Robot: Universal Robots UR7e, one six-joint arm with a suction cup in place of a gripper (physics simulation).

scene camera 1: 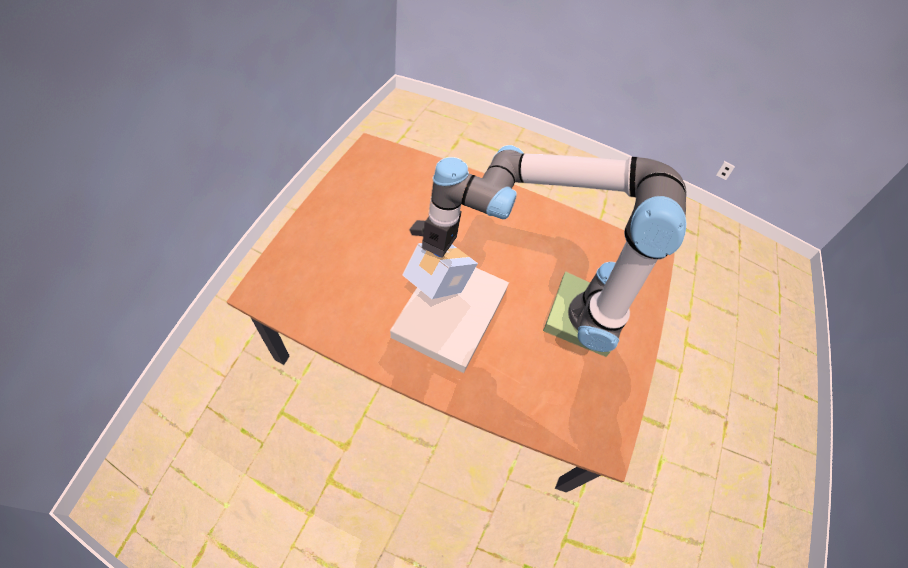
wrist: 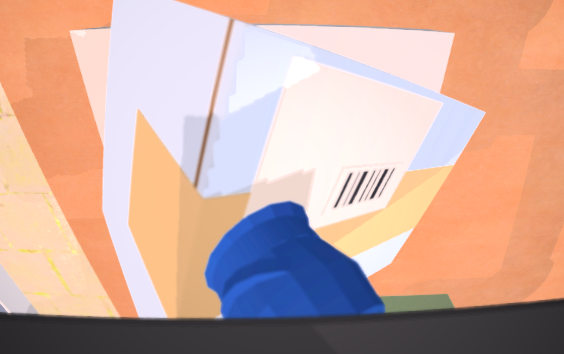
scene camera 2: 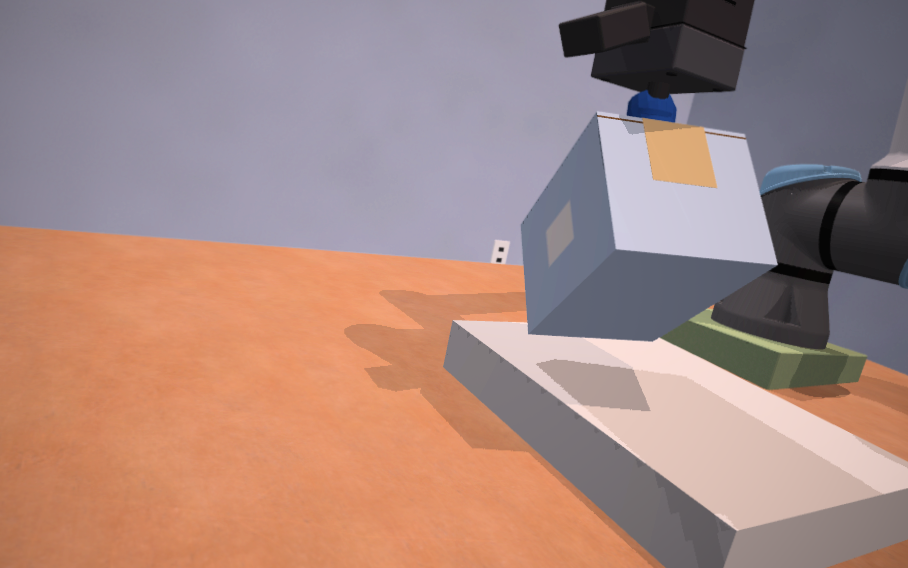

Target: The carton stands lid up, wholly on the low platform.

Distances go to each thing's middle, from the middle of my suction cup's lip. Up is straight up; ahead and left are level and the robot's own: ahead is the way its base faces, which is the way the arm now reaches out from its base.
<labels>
The carton [scene camera 2: 646, 223] lies 9 cm below my suction cup and 1 cm behind it. From my suction cup the other things lie so: low white platform [scene camera 2: 685, 457] (22 cm below, 7 cm behind, 2 cm to the left).
</labels>
